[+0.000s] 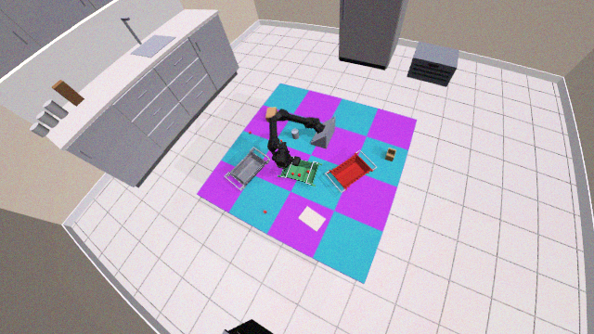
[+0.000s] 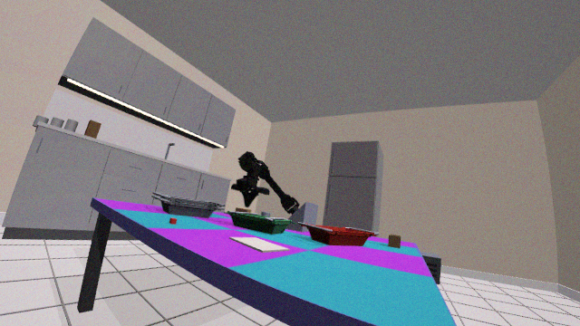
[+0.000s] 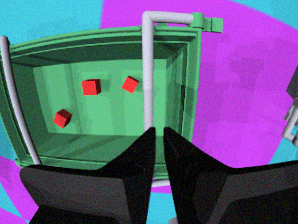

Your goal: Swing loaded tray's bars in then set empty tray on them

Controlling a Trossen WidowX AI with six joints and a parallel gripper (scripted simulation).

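My gripper tip is 140 mm past the red tray, 410 mm to the right of it and 40 mm above it. Round my gripper tip: white flat plate (260 mm ahead, 290 mm to the left, 90 mm below).
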